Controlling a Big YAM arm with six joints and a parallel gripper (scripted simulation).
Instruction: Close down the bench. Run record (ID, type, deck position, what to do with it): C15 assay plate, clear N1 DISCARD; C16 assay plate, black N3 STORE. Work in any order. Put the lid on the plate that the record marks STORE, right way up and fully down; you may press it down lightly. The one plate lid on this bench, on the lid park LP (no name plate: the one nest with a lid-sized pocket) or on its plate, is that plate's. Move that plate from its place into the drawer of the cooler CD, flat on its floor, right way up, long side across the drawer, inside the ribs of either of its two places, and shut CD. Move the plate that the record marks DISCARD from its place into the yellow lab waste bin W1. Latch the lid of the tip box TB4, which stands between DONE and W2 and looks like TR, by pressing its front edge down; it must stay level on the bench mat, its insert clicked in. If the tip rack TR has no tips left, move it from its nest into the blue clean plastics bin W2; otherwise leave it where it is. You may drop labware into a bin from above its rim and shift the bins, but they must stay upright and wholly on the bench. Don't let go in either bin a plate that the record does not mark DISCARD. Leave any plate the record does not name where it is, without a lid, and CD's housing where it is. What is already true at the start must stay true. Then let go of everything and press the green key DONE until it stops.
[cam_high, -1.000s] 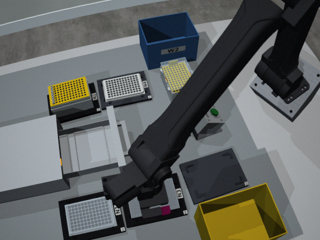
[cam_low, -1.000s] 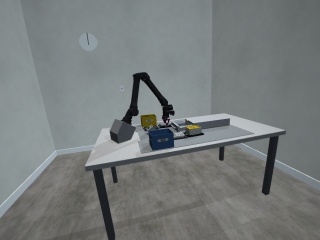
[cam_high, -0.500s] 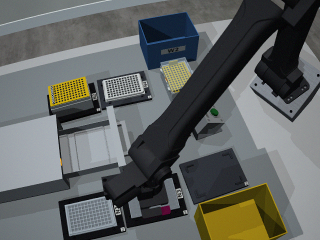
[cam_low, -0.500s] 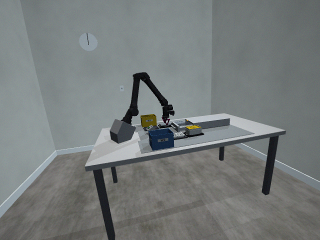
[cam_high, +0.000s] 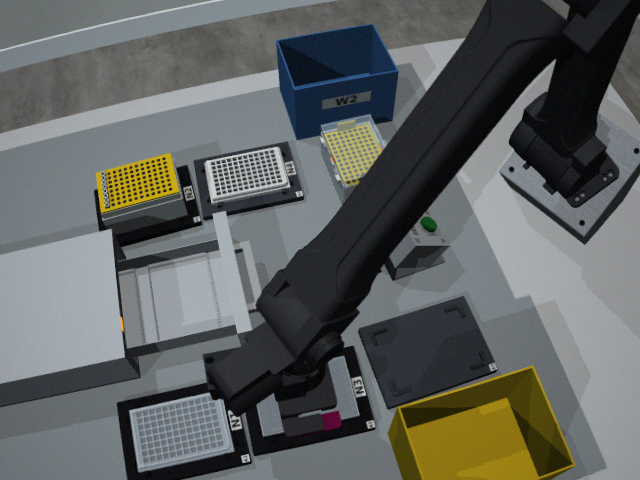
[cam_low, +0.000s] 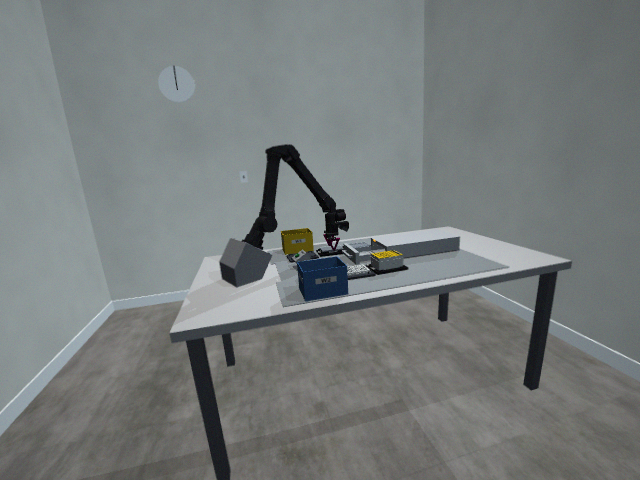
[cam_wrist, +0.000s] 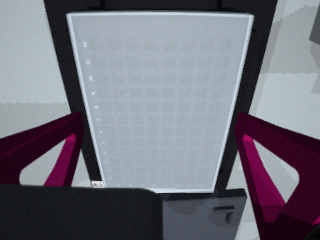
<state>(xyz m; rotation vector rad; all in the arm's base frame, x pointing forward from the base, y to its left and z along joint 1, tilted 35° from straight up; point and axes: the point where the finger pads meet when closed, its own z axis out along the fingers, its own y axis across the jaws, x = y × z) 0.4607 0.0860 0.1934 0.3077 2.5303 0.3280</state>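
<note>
The plate lid lies 1 cm below my hand. The rest, counted from my hand: nest n1 (17 cm ahead, 3 cm below, 2 cm to the right); then nest N3 (3 cm below); then black plate (1 cm below).
</note>
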